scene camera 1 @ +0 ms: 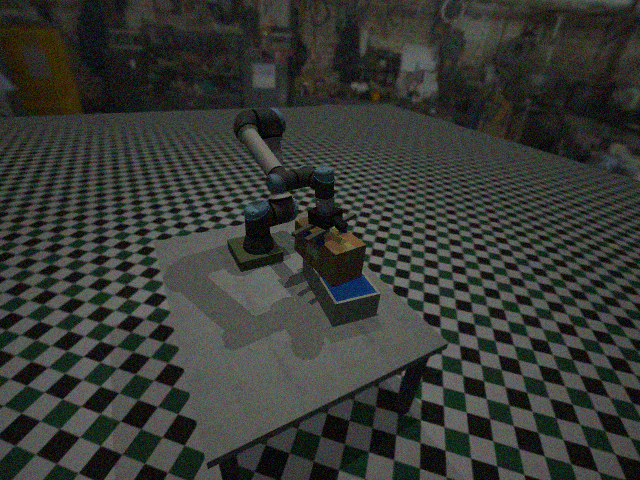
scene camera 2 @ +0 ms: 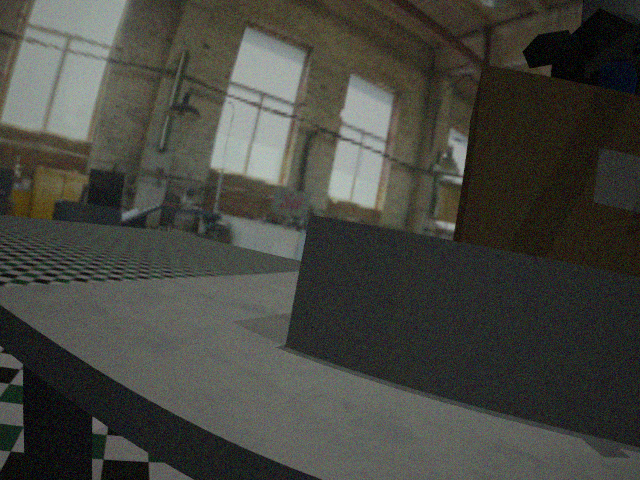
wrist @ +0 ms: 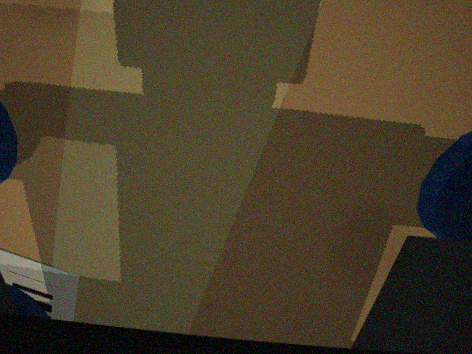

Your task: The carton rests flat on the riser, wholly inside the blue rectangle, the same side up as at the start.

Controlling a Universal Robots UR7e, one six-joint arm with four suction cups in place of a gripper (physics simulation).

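Seen in the pictures: hand, tool point: (scene camera 1: 325, 236) (wrist: 212, 237); arm's base, link origin: (scene camera 1: 258, 246).
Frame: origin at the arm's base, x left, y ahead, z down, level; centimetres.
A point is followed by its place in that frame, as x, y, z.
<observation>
The brown carton (scene camera 1: 338, 258) @(7.5, 50.3, -19.8) (scene camera 2: 532, 165) @(21.6, 46.3, -13.8) (wrist: 362, 57) @(10.6, 42.4, -22.0) is over the back part of the grey riser (scene camera 1: 351, 310) @(7.7, 60.9, -1.0) (scene camera 2: 439, 320) @(23.1, 51.9, -0.3). Its lower edge is at the riser's top; I cannot tell whether it rests there or hangs just above. The front part of the blue rectangle (scene camera 1: 351, 288) @(11.8, 55.4, -6.4) shows bare in front of the carton. My suction gripper (scene camera 1: 323, 227) @(12.6, 36.0, -20.8) (scene camera 2: 584, 46) sits on the carton's top near its back end and holds it. In the wrist view a blue suction cup (wrist: 446, 190) presses on the carton top, and a white label (wrist: 22, 270) @(18.2, 33.7, -22.1) shows at the lower left.
The riser stands on a grey table (scene camera 1: 289, 371) @(-24.8, 66.1, 5.6) (scene camera 2: 207, 361) @(28.3, 67.6, 5.6), near its right edge. The arm's base (scene camera 1: 255, 252) @(-4.8, 5.8, -1.3) sits on a green plate at the back of the table, left of the riser. A checkered floor surrounds the table.
</observation>
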